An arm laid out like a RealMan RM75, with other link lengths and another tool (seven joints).
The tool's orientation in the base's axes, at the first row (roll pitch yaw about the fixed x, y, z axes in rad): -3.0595, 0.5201, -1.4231
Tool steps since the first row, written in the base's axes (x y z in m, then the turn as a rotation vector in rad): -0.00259, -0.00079, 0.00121, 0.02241, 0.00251, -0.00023; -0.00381, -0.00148, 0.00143, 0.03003, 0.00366, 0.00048; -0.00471, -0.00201, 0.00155, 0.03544, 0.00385, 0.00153; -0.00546, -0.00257, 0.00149, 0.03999, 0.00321, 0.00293; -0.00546, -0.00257, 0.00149, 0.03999, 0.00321, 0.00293; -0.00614, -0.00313, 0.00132, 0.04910, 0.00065, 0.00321
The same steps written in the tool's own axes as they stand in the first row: -0.00025, 0.00257, -0.00146, 0.00082, -0.02248, 0.00164; 0.00007, 0.00383, -0.00201, 0.00045, -0.03021, 0.00167; 0.00035, 0.00477, -0.00239, 0.00046, -0.03567, 0.00090; 0.00077, 0.00558, -0.00262, 0.00090, -0.04021, -0.00059; 0.00077, 0.00558, -0.00262, 0.00090, -0.04021, -0.00059; 0.00125, 0.00633, -0.00276, 0.00412, -0.04899, -0.00205
